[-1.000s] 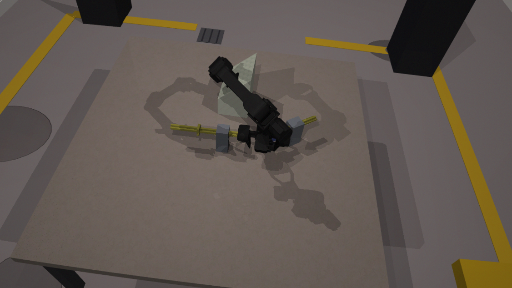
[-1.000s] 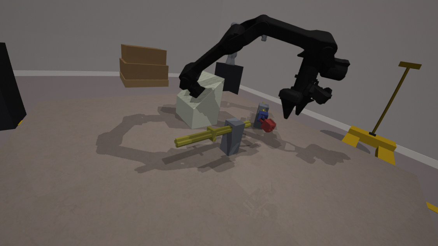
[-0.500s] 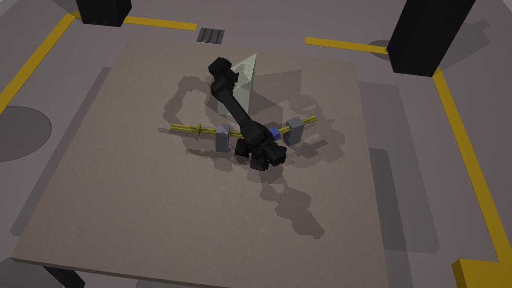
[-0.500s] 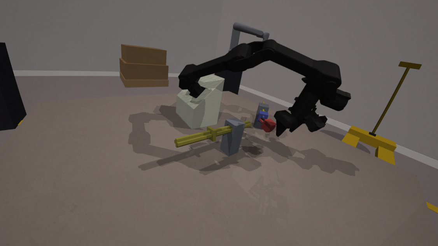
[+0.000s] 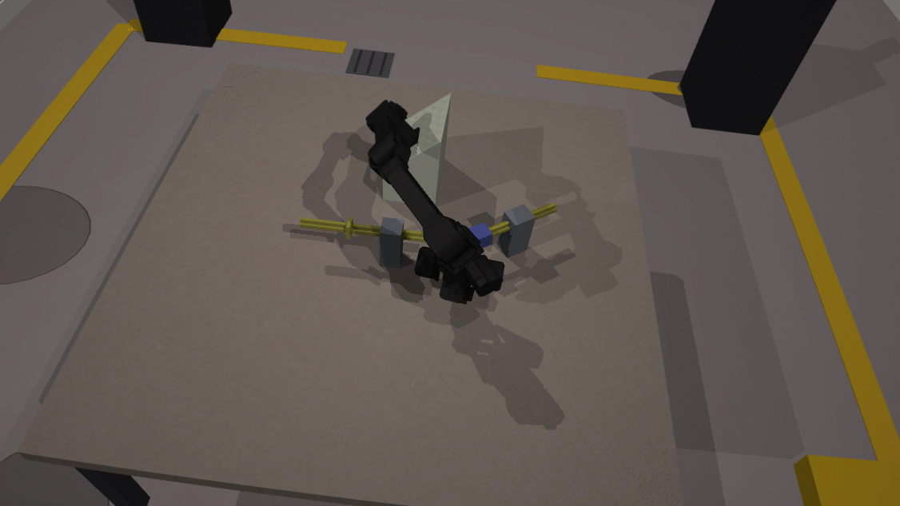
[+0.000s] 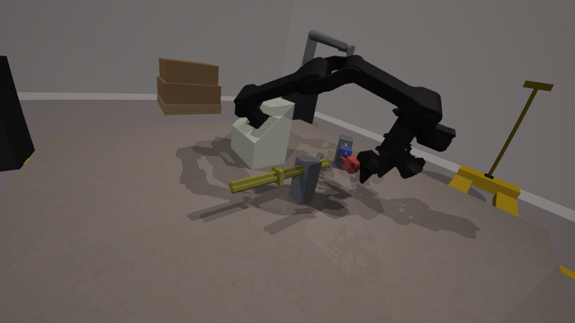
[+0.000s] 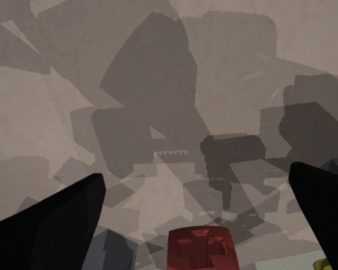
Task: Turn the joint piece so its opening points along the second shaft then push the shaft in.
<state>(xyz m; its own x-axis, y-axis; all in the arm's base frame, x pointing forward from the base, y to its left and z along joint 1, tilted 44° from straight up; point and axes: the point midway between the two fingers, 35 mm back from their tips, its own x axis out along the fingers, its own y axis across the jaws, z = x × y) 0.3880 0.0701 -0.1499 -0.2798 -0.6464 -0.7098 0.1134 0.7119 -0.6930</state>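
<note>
Now: the red joint piece 80 mm behind my gripper tip, 10 mm to the left of it and 10 mm above it.
</note>
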